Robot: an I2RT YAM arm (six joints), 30 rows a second.
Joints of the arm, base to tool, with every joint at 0 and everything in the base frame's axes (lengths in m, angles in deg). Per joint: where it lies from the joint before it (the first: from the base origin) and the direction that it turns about. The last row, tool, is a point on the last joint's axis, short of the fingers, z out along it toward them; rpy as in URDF.
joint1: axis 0 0 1 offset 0.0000 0.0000 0.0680
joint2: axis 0 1 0 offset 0.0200 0.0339 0.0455
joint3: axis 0 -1 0 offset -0.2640 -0.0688 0.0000
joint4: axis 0 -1 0 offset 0.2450 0.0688 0.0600
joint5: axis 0 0 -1 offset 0.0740 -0.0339 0.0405
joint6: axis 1 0 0 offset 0.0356 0.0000 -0.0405
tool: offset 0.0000 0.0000 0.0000 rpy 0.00 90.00 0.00
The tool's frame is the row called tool.
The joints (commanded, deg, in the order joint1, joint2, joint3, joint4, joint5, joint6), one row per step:
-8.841, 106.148, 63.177, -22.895, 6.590, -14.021
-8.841, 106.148, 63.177, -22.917, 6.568, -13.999
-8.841, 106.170, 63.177, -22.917, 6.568, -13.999
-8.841, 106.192, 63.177, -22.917, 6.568, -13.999
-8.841, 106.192, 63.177, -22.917, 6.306, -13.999
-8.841, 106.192, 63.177, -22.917, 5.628, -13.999
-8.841, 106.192, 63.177, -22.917, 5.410, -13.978
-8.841, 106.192, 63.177, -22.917, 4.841, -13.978
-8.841, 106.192, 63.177, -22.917, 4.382, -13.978
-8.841, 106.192, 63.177, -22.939, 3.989, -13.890
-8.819, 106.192, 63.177, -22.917, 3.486, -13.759
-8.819, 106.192, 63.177, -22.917, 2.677, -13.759
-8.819, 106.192, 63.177, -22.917, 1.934, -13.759
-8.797, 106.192, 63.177, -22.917, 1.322, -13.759
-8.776, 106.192, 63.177, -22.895, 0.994, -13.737
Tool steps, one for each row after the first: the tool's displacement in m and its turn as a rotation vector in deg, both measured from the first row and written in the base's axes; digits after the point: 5 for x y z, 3 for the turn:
-0.00004, 0.00002, -0.00002, 0.032, 0.015, -0.011
-0.00002, 0.00002, -0.00015, 0.035, 0.037, -0.011
-0.00001, 0.00002, -0.00028, 0.038, 0.058, -0.011
0.00002, 0.00017, -0.00030, 0.275, 0.022, 0.096
0.00010, 0.00059, -0.00034, 0.886, -0.073, 0.373
0.00013, 0.00072, -0.00035, 1.091, -0.107, 0.443
0.00020, 0.00106, -0.00038, 1.604, -0.187, 0.675
0.00025, 0.00134, -0.00040, 2.018, -0.251, 0.863
0.00025, 0.00159, -0.00043, 2.411, -0.298, 0.943
0.00037, 0.00203, -0.00043, 2.912, -0.409, 1.051
0.00046, 0.00252, -0.00046, 3.642, -0.520, 1.381
0.00054, 0.00297, -0.00047, 4.312, -0.623, 1.685
0.00062, 0.00349, -0.00048, 4.865, -0.706, 1.956
0.00071, 0.00381, -0.00047, 5.166, -0.775, 2.092

